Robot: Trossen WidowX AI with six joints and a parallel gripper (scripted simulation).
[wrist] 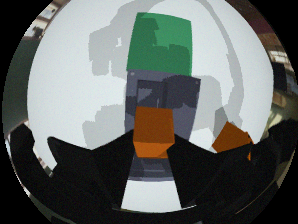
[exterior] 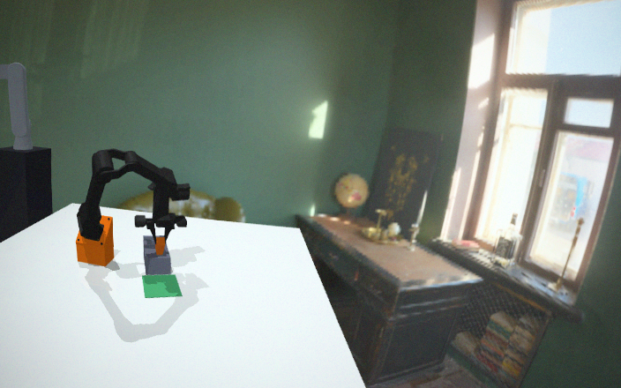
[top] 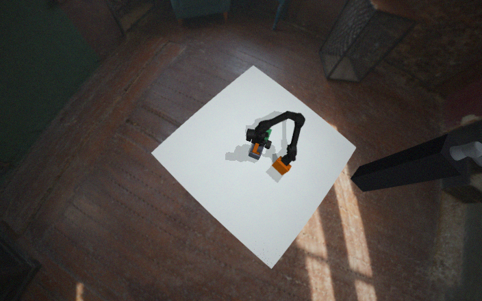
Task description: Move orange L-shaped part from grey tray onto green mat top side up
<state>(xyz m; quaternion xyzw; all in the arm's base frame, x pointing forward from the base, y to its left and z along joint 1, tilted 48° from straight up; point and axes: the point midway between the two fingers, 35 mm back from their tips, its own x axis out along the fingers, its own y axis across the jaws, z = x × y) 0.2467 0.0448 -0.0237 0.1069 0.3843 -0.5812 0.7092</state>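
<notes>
My gripper tip is 50 mm short of the green mat, 140 mm to the left of it and 100 mm above it. The rest, counted from my gripper tip: orange L-shaped part: 30 mm behind, 20 mm to the left, 30 mm below.
</notes>
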